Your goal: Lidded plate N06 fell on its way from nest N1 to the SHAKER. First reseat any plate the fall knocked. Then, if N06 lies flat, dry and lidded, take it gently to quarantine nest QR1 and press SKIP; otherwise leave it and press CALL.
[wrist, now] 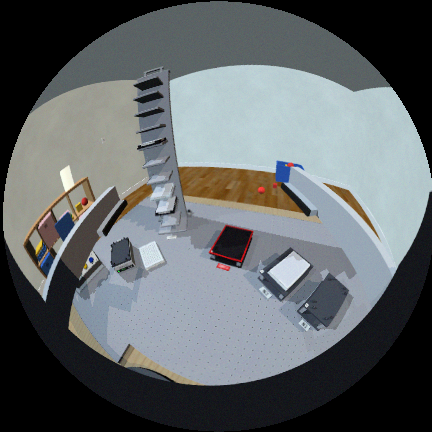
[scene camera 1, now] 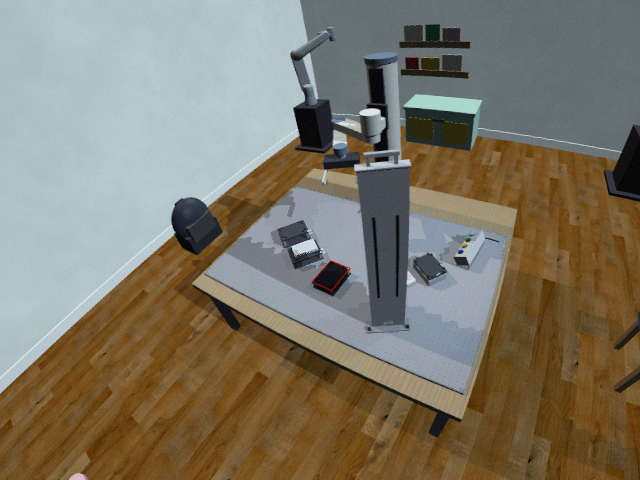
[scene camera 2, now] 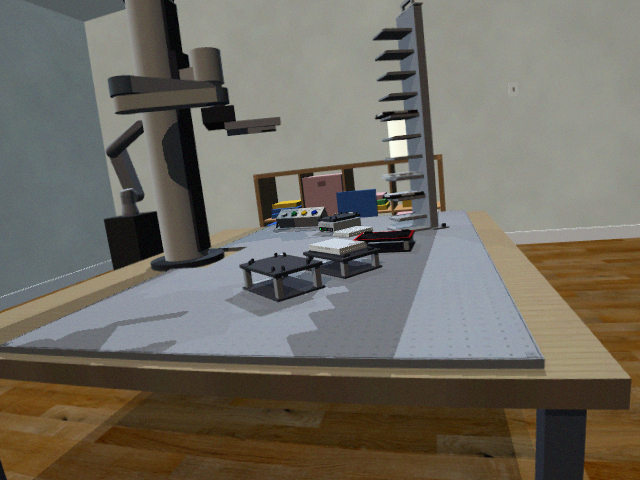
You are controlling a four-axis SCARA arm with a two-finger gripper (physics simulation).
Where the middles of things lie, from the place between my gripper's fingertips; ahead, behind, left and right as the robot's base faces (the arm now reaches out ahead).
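Dark shaker station [scene camera 1: 431,271]: my hand 36 cm above it, 47 cm to the right of it, 4 cm short of it.
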